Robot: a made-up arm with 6 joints. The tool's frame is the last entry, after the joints.
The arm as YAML. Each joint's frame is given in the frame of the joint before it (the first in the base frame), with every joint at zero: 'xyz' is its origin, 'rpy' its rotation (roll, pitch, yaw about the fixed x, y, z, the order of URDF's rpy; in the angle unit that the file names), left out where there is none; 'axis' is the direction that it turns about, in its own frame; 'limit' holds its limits. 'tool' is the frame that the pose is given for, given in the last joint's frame.
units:
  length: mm
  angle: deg
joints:
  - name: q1
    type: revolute
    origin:
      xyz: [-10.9, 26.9, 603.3]
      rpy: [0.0, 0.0, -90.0]
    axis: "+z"
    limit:
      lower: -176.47
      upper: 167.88
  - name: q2
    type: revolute
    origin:
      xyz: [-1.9, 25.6, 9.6]
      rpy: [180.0, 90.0, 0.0]
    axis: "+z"
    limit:
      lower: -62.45
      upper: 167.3
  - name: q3
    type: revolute
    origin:
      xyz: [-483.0, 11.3, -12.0]
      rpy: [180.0, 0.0, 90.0]
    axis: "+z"
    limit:
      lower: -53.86
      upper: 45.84
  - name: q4
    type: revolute
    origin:
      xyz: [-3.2, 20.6, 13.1]
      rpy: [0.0, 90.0, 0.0]
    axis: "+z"
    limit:
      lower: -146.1
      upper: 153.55
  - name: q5
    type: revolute
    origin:
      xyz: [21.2, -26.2, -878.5]
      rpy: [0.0, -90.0, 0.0]
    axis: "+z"
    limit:
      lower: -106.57
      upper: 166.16
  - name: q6
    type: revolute
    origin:
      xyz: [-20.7, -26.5, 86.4]
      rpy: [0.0, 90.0, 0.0]
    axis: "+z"
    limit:
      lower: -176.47
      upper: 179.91
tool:
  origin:
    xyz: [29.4, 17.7, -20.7]
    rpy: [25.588, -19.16, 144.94]
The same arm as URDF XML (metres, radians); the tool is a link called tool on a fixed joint. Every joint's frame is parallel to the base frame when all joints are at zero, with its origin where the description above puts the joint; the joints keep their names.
<robot name="arm">
<joint name="tool_fixed" type="fixed"><parent link="link6"/><child link="tool"/><origin xyz="0.0207 0.0294 -0.0177" rpy="1.7910 0.5735 -1.9722"/></joint>
<joint name="q6" type="revolute"><parent link="link5"/><child link="link6"/><origin xyz="0.0207 -0.0864 0.0265" rpy="0.0000 0.0000 0.0000"/><axis xyz="-1 0 0"/><limit lower="-3.0800" upper="3.1400"/></joint>
<joint name="q5" type="revolute"><parent link="link4"/><child link="link5"/><origin xyz="0.8785 0.0212 0.0262" rpy="0.0000 0.0000 0.0000"/><axis xyz="0 -1 0"/><limit lower="-1.8600" upper="2.9000"/></joint>
<joint name="q4" type="revolute"><parent link="link3"/><child link="link4"/><origin xyz="0.0032 -0.0131 -0.0206" rpy="0.0000 0.0000 0.0000"/><axis xyz="-1 0 0"/><limit lower="-2.5499" upper="2.6800"/></joint>
<joint name="q3" type="revolute"><parent link="link2"/><child link="link3"/><origin xyz="-0.0113 -0.0120 0.4830" rpy="0.0000 0.0000 0.0000"/><axis xyz="0 -1 0"/><limit lower="-0.9400" upper="0.8001"/></joint>
<joint name="q2" type="revolute"><parent link="link1"/><child link="link2"/><origin xyz="0.0256 0.0019 0.0096" rpy="0.0000 0.0000 0.0000"/><axis xyz="0 1 0"/><limit lower="-1.0900" upper="2.9199"/></joint>
<joint name="q1" type="revolute"><parent link="base"/><child link="link1"/><origin xyz="-0.0109 0.0269 0.6033" rpy="0.0000 0.0000 0.0000"/><axis xyz="0 0 1"/><limit lower="-3.0800" upper="2.9301"/></joint>
<link name="base"/>
<link name="link1"/>
<link name="link2"/>
<link name="link3"/>
<link name="link4"/>
<link name="link5"/>
<link name="link6"/>
<link name="tool"/>
</robot>

